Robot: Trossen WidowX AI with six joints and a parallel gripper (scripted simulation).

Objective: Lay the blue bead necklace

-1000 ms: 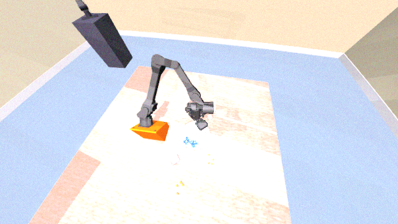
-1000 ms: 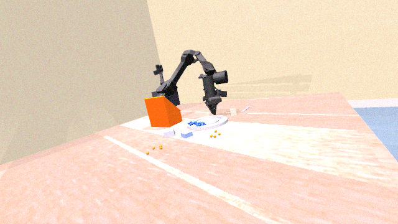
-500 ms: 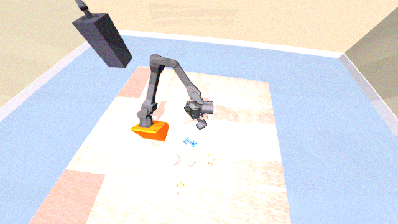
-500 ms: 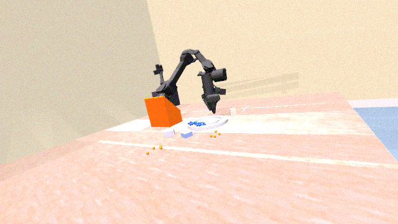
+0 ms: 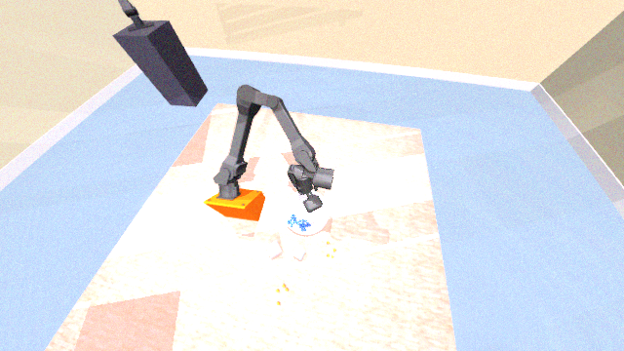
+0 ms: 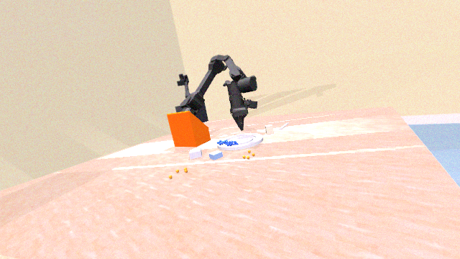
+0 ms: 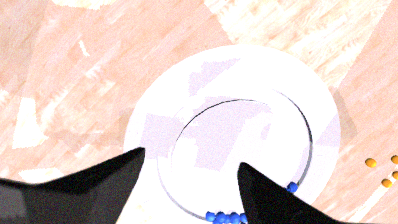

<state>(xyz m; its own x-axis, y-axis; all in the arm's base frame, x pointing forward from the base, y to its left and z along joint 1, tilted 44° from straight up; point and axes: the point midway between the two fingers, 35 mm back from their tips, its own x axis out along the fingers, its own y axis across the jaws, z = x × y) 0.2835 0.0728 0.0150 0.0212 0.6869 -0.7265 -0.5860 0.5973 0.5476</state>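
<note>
Now: the round white bead board 5 cm to the right of my gripper tip, 4 cm below it and 1 cm ahead of it. Also, from my gripper tip: white block 22 cm to the right, 9 cm behind, 3 cm below; light blue cube 22 cm to the right, 4 cm below, 1 cm ahead; beige cube 10 cm ahead, 9 cm to the left, 3 cm below.
</note>
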